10 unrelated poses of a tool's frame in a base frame.
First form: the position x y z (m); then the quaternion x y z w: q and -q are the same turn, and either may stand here.
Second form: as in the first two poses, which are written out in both.
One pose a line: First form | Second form
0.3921 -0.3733 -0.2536 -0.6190 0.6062 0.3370 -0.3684 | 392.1 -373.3 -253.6 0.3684 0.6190 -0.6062 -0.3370
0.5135 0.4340 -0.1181 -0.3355 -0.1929 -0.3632 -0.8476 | 513.5 434.0 -118.1 0.8476 0.3355 0.1929 0.3632
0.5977 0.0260 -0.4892 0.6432 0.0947 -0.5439 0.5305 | 597.7 26.0 -489.2 0.5305 0.6432 0.0947 -0.5439
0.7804 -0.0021 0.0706 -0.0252 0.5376 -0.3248 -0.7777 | 780.4 -2.1 70.6 0.7777 0.0252 -0.5376 0.3248
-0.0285 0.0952 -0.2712 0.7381 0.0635 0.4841 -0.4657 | -28.5 95.2 -271.2 0.4657 -0.7381 -0.0635 -0.4841
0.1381 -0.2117 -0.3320 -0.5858 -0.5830 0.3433 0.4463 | 138.1 -211.7 -332.0 0.4463 -0.5858 -0.5830 0.3433
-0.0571 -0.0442 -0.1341 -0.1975 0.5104 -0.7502 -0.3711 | -57.1 -44.2 -134.1 0.3711 0.1975 -0.5104 0.7502
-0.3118 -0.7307 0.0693 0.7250 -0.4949 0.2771 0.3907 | -311.8 -730.7 69.3 0.3907 0.7250 -0.4949 0.2771
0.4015 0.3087 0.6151 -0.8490 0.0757 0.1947 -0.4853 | 401.5 308.7 615.1 0.4853 0.8490 -0.0757 -0.1947
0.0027 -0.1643 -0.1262 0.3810 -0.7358 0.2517 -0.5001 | 2.7 -164.3 -126.2 0.5001 -0.3810 0.7358 -0.2517
